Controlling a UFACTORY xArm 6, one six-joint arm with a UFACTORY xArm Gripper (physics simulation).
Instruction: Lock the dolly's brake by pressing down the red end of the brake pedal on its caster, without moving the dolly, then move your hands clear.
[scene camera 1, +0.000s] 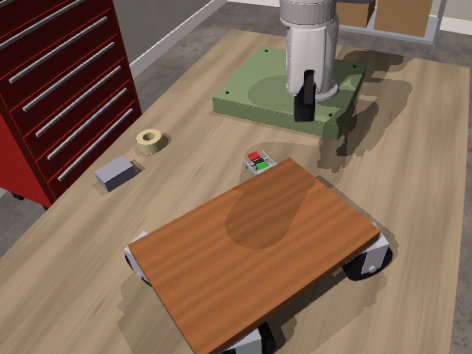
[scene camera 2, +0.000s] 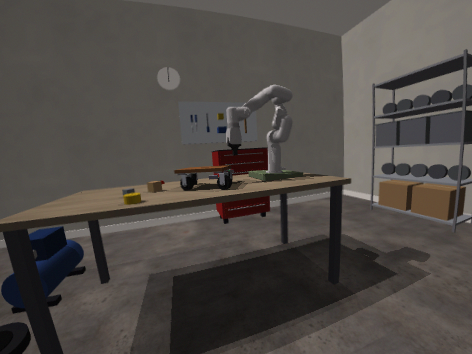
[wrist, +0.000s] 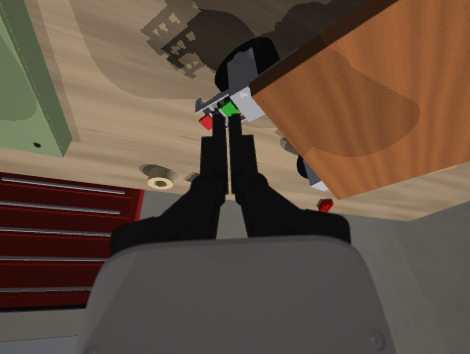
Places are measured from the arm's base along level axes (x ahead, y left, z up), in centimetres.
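Pixels of known places: gripper, fingertip midpoint: (scene camera 1: 303, 118) (scene camera 2: 235, 155) (wrist: 227, 130); arm's base, link origin: (scene camera 2: 274, 172).
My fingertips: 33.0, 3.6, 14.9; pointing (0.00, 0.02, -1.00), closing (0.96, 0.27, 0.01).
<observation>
Ahead of a thing's pixels: the offset from my fingertips to its top centre, as dx, dy, dz. "pt": to the spot under its first point.
The dolly (scene camera 1: 200, 280) (scene camera 2: 200, 170) (wrist: 390, 110) has a reddish-brown wooden deck and stands on its casters on the table. The brake pedal sticks out from the caster nearest the robot base. Its red end {pt +0.3, -8.8, -9.8} (scene camera 1: 253, 156) (wrist: 206, 121) is on the outer side, and its green end {pt +2.1, -6.6, -9.9} (scene camera 1: 262, 165) (wrist: 229, 109) is beside the deck corner. The pedal's tilt is too small to tell. My gripper (scene camera 1: 304, 119) (scene camera 2: 235, 152) (wrist: 227, 130) is shut and empty. It hangs above the deck's height, apart from the pedal, with its tips overlapping the pedal in the wrist view.
The green base plate (scene camera 1: 270, 111) (scene camera 2: 260, 175) (wrist: 45, 100) is behind the pedal. A beige ring {-7.0, -35.9, -15.9} (scene camera 1: 150, 146) (wrist: 169, 176) and a grey block {+4.6, -38.4, -15.8} (scene camera 1: 116, 173) lie to one side. A brown block {+50.9, -12.6, -12.7} (scene camera 2: 155, 187) and a yellow disc {+60.7, +13.0, -14.7} (scene camera 2: 132, 199) are beyond the dolly. A red tool cabinet (scene camera 1: 65, 100) stands beside the table.
</observation>
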